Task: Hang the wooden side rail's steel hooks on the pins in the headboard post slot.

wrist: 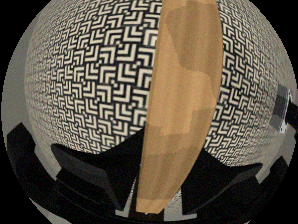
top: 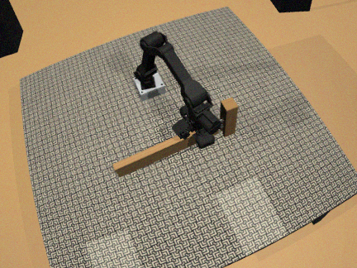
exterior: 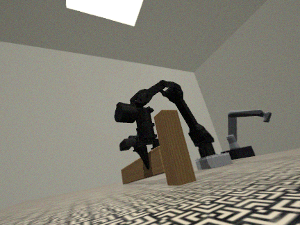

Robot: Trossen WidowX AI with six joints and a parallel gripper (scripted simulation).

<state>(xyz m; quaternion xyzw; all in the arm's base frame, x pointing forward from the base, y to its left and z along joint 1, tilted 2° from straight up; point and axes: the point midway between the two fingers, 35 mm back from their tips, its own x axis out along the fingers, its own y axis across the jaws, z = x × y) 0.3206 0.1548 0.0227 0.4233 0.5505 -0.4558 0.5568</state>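
Now: the headboard post 3 cm behind my gripper tip, 13 cm to the left of it and 4 cm above it.
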